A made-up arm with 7 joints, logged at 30 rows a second.
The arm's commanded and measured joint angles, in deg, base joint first. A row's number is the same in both.
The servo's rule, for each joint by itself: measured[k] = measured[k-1] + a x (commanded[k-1-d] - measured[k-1]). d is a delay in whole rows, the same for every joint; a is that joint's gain. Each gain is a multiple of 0.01, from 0.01 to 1. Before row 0 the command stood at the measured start. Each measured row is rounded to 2 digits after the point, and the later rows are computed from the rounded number. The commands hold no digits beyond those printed.
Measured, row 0:
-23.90 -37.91 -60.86 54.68 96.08 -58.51 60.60
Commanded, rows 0 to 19:
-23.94 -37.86 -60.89 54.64 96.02 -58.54 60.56
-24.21 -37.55 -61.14 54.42 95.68 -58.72 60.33
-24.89 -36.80 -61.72 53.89 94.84 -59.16 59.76
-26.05 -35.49 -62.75 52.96 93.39 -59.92 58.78
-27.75 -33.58 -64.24 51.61 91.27 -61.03 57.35
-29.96 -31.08 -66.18 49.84 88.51 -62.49 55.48
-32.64 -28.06 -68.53 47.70 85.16 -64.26 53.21
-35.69 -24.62 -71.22 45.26 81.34 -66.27 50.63
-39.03 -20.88 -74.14 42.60 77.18 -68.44 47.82
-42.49 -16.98 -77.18 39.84 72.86 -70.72 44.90
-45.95 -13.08 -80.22 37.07 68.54 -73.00 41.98
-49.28 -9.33 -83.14 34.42 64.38 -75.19 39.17
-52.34 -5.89 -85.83 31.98 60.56 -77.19 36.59
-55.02 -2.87 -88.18 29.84 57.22 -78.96 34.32
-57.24 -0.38 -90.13 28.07 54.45 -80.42 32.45
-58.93 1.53 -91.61 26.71 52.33 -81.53 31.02
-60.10 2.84 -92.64 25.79 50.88 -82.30 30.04
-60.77 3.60 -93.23 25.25 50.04 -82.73 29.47
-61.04 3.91 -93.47 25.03 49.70 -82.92 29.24
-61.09 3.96 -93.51 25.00 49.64 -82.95 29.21
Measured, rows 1 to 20:
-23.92 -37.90 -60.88 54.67 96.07 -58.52 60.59
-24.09 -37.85 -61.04 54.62 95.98 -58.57 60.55
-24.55 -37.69 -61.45 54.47 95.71 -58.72 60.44
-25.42 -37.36 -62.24 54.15 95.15 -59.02 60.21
-26.77 -36.79 -63.46 53.62 94.22 -59.52 59.81
-28.62 -35.93 -65.12 52.83 92.85 -60.26 59.20
-30.95 -34.75 -67.20 51.75 91.00 -61.26 58.36
-33.70 -33.23 -69.65 50.39 88.68 -62.51 57.28
-36.79 -31.38 -72.39 48.75 85.92 -63.99 55.96
-40.10 -29.22 -75.31 46.88 82.79 -65.67 54.41
-43.49 -26.80 -78.31 44.82 79.37 -67.50 52.67
-46.85 -24.18 -81.26 42.64 75.77 -69.42 50.78
-50.03 -21.44 -84.05 40.40 72.12 -71.36 48.79
-52.92 -18.65 -86.57 38.18 68.54 -73.26 46.76
-55.43 -15.91 -88.74 36.06 65.16 -75.05 44.76
-57.46 -13.29 -90.49 34.10 62.08 -76.67 42.84
-58.99 -10.87 -91.80 32.35 59.39 -78.08 41.05
-60.02 -8.70 -92.67 30.86 57.15 -79.24 39.43
-60.61 -6.81 -93.16 29.64 55.36 -80.16 38.00
-60.89 -5.19 -93.37 28.67 53.99 -80.86 36.77
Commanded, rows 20 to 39:
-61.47 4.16 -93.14 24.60 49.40 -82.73 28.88
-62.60 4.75 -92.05 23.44 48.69 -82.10 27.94
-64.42 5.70 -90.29 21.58 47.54 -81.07 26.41
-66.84 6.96 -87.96 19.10 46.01 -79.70 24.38
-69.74 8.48 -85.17 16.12 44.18 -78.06 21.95
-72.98 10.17 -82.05 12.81 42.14 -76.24 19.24
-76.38 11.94 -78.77 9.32 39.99 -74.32 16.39
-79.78 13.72 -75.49 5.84 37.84 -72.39 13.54
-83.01 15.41 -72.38 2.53 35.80 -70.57 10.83
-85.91 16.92 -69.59 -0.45 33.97 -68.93 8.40
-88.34 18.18 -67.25 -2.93 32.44 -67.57 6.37
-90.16 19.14 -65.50 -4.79 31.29 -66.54 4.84
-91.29 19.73 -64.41 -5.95 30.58 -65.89 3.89
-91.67 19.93 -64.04 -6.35 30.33 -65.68 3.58
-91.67 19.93 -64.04 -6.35 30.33 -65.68 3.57
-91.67 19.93 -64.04 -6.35 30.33 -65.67 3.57
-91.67 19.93 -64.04 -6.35 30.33 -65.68 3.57
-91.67 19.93 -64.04 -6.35 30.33 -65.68 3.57
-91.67 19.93 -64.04 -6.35 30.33 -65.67 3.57
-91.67 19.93 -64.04 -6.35 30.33 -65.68 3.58
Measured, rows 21 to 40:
-61.23 -3.79 -93.23 27.82 52.89 -81.33 35.67
-62.02 -2.51 -92.51 26.90 51.88 -81.52 34.59
-63.41 -1.28 -91.16 25.78 50.84 -81.41 33.44
-65.40 -0.04 -89.21 24.38 49.68 -80.98 32.17
-67.92 1.24 -86.75 22.65 48.36 -80.25 30.74
-70.85 2.58 -83.88 20.58 46.87 -79.25 29.13
-74.06 3.98 -80.76 18.22 45.22 -78.02 27.35
-77.38 5.44 -77.55 15.62 43.45 -76.61 25.42
-80.65 6.94 -74.40 12.87 41.61 -75.10 23.38
-83.70 8.44 -71.47 10.07 39.78 -73.56 21.28
-86.39 9.90 -68.90 7.34 38.02 -72.06 19.19
-88.58 11.29 -66.83 4.79 36.40 -70.68 17.18
-90.15 12.56 -65.35 2.53 35.00 -69.48 15.32
-91.03 13.67 -64.55 0.67 33.88 -68.53 13.68
-91.40 14.61 -64.24 -0.80 33.03 -67.82 12.26
-91.56 15.41 -64.12 -1.97 32.38 -67.28 11.04
-91.62 16.09 -64.07 -2.89 31.89 -66.88 9.99
-91.65 16.67 -64.05 -3.62 31.52 -66.58 9.09
-91.66 17.16 -64.04 -4.19 31.23 -66.35 8.32
-91.67 17.58 -64.04 -4.64 31.01 -66.18 7.66

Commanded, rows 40 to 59:
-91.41 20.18 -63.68 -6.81 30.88 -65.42 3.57
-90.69 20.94 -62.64 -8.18 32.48 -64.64 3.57
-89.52 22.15 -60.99 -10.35 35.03 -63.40 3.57
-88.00 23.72 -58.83 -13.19 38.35 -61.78 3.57
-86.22 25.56 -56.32 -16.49 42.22 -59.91 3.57
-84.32 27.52 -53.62 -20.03 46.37 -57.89 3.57
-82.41 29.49 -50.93 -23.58 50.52 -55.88 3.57
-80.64 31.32 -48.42 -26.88 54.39 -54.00 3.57
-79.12 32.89 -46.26 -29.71 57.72 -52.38 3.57
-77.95 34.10 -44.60 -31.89 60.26 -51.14 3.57
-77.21 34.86 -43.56 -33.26 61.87 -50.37 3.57
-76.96 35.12 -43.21 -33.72 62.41 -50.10 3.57
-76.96 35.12 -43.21 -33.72 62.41 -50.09 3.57
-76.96 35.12 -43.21 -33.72 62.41 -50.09 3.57
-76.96 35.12 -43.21 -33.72 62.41 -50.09 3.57
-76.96 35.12 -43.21 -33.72 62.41 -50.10 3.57
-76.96 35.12 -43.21 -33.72 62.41 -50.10 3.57
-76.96 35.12 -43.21 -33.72 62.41 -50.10 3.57
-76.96 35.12 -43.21 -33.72 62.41 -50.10 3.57
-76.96 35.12 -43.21 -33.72 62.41 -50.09 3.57
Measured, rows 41 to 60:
-91.52 17.97 -63.82 -5.10 30.98 -65.99 7.09
-91.04 18.42 -63.10 -5.75 31.34 -65.65 6.60
-90.16 18.98 -61.81 -6.72 32.23 -65.09 6.18
-88.91 19.69 -59.99 -8.08 33.70 -64.26 5.81
-87.35 20.57 -57.75 -9.85 35.74 -63.17 5.50
-85.59 21.61 -55.23 -11.99 38.29 -61.85 5.23
-83.75 22.79 -52.61 -14.42 41.23 -60.36 5.00
-81.95 24.07 -50.05 -17.04 44.39 -58.77 4.80
-80.31 25.39 -47.74 -19.70 47.59 -57.17 4.63
-78.94 26.70 -45.82 -22.26 50.63 -55.66 4.48
-77.94 27.92 -44.44 -24.57 53.33 -54.34 4.35
-77.37 29.00 -43.69 -26.49 55.51 -53.28 4.24
-77.13 29.92 -43.40 -28.01 57.17 -52.48 4.15
-77.03 30.70 -43.28 -29.21 58.43 -51.88 4.07
-76.99 31.36 -43.24 -30.16 59.39 -51.43 4.00
-76.97 31.92 -43.22 -30.91 60.11 -51.10 3.94
-76.96 32.40 -43.21 -31.50 60.66 -50.85 3.89
-76.96 32.81 -43.21 -31.97 61.08 -50.66 3.85
-76.96 33.16 -43.21 -32.34 61.40 -50.52 3.81
-76.96 33.45 -43.21 -32.63 61.64 -50.41 3.78

